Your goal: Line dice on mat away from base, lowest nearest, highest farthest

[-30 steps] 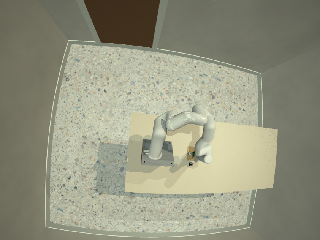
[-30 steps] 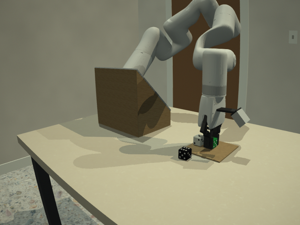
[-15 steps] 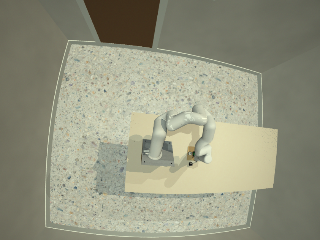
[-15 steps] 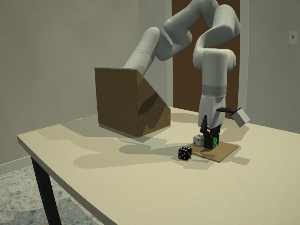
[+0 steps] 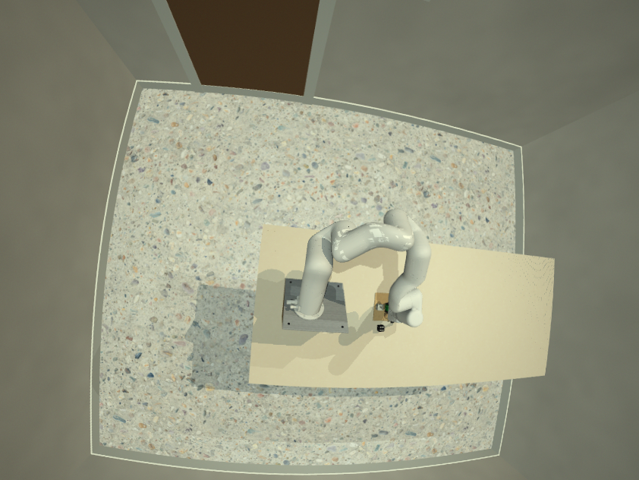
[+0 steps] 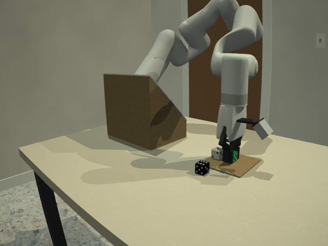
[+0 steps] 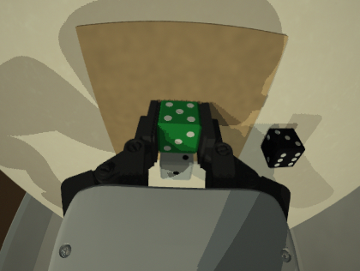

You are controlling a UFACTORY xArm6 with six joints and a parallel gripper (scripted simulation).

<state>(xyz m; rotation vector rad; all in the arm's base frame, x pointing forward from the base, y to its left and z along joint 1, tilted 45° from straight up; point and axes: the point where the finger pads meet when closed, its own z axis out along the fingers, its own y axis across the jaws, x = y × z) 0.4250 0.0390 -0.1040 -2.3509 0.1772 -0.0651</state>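
The green die lies 1 cm below my hand. The rest, counted from my hand: black die (4 cm behind, 10 cm to the right, 1 cm below); then white die (5 cm behind, 1 cm to the left, 1 cm below); then brown mat (3 cm below).
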